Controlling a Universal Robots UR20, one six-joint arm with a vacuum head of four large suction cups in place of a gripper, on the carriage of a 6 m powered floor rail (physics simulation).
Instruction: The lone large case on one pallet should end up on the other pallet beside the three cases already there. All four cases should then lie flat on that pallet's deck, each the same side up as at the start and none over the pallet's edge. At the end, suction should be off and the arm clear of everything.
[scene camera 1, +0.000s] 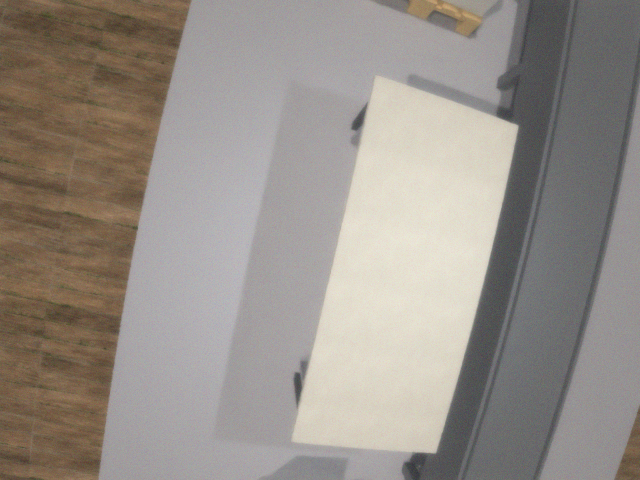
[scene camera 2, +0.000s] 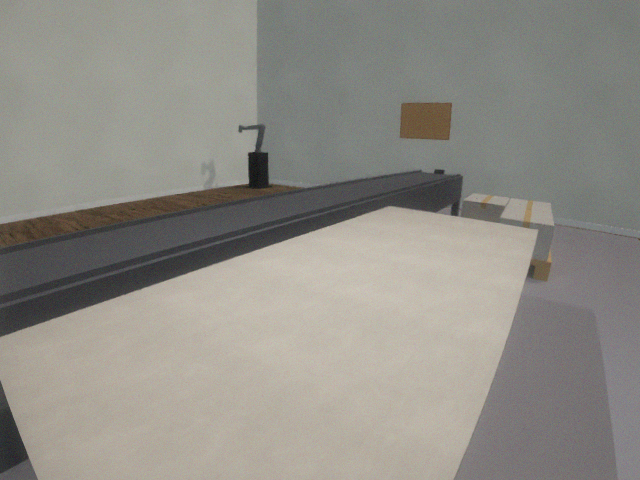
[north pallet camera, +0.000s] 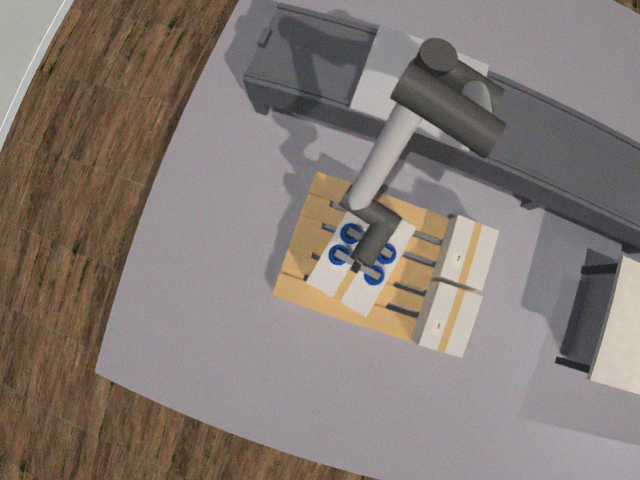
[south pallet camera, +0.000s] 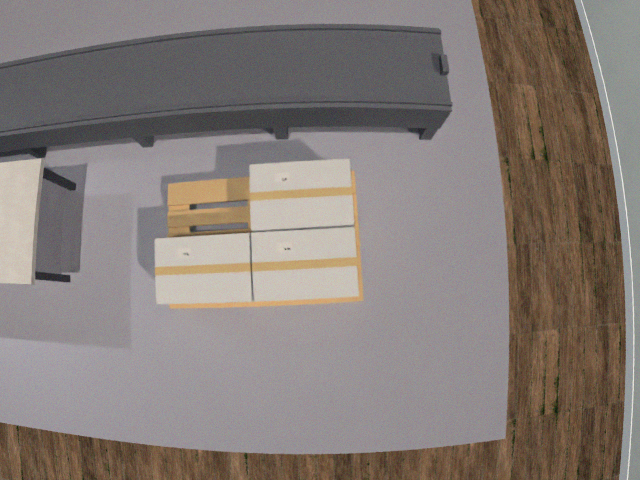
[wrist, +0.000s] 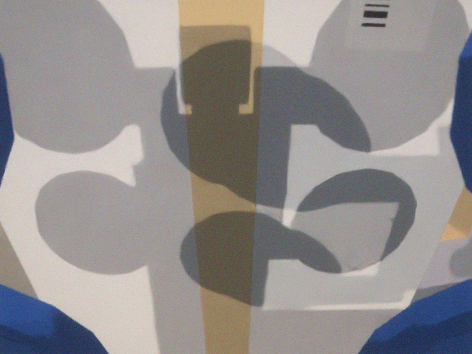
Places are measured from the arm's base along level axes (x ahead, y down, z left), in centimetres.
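Pixels of known places: hand at its tool point: (wrist: 233, 257).
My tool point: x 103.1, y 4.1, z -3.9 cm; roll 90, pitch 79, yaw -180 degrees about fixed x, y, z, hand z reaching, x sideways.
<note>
Behind a point stands the place of what it marks.
The large white case (north pallet camera: 361, 299) {x 124.8, y 16.7, z 4.5 cm} (wrist: 125, 310) {x 85.2, y 16.7, z 10.7 cm} with a tan tape strip lies flat, turned askew on the north pallet (north pallet camera: 310, 217) {x 88.4, y 42.7, z -37.8 cm} (wrist: 457, 215) {x 66.2, y 42.6, z -40.6 cm}. My four-cup vacuum head (north pallet camera: 362, 254) {x 103.1, y 4.1, z -3.9 cm} (wrist: 236, 200) is over the case, its blue cups inside the outline from above. In the wrist view, the cups' shadows fall apart from them on the case top, so the head looks clear of it and holds nothing. Three white cases (south pallet camera: 302, 214) {x 89.3, y 16.6, z 503.5 cm} (south pallet camera: 305, 279) {x 124.6, y 16.6, z 504.8 cm} (south pallet camera: 201, 289) {x 130.2, y 16.7, z 446.9 cm} lie flat on the south pallet (south pallet camera: 206, 191) {x 68.3, y 42.6, z 441.9 cm}. Its bare corner is on the rail side, towards the table.
Two smaller taped cases (north pallet camera: 467, 253) {x 80.7, y 22.1, z 55.9 cm} (north pallet camera: 449, 320) {x 120.8, y 18.0, z 56.5 cm} stand at the north pallet's table-side end. The cream table (scene camera 1: 403, 258) {x 96.7, y 4.0, z 236.1 cm} (scene camera 2: 310, 310) {x 90.4, y 4.0, z 210.8 cm} (north pallet camera: 622, 335) {x 97.7, y 4.0, z 170.9 cm} (south pallet camera: 15, 222) {x 91.3, y 3.9, z 319.5 cm} is between the pallets. The dark rail (scene camera 1: 578, 206) (scene camera 2: 155, 227) (north pallet camera: 568, 144) (south pallet camera: 258, 67) runs alongside, bearing the carriage (north pallet camera: 377, 82) {x 9.6, y -0.1, z -25.2 cm}.
</note>
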